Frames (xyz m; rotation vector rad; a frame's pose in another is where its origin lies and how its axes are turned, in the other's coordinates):
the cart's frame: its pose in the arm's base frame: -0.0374 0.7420 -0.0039 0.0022 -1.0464 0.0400
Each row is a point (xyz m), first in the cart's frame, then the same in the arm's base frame.
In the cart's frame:
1: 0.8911 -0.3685 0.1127
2: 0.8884 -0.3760 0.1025
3: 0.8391 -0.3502 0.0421
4: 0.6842 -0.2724 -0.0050
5: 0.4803 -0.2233 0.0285
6: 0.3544 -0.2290 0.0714
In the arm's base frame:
1: 0.3232 0.4000 0.8301
2: 0.3310 0.3926 0.8228
3: 0.3577 0.4181 0.7494
4: 0.3183 0.4918 0.5904
5: 0.1857 0.5337 0.4299
6: 0.0858 0.5230 0.3425

